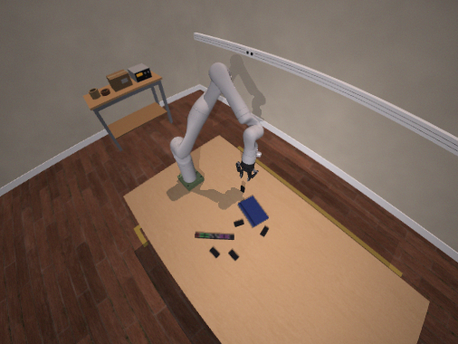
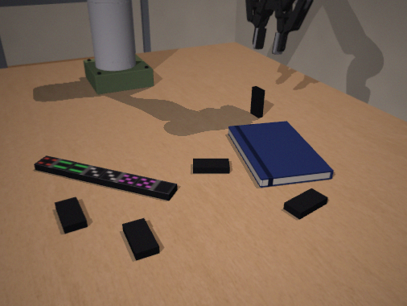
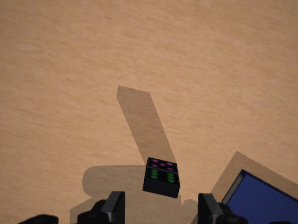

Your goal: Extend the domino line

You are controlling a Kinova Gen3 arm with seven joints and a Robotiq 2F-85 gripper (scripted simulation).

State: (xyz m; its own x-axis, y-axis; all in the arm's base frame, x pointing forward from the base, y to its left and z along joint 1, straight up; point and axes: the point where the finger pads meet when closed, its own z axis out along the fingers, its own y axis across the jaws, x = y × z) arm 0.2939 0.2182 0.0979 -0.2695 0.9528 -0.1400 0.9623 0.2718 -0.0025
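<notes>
My hand is 11 cm above the purple domino, 2 cm to the left of it and 1 cm short of it. The rest, counted from my hand: blue book: 15 cm ahead, 13 cm below, 7 cm to the right.
</notes>
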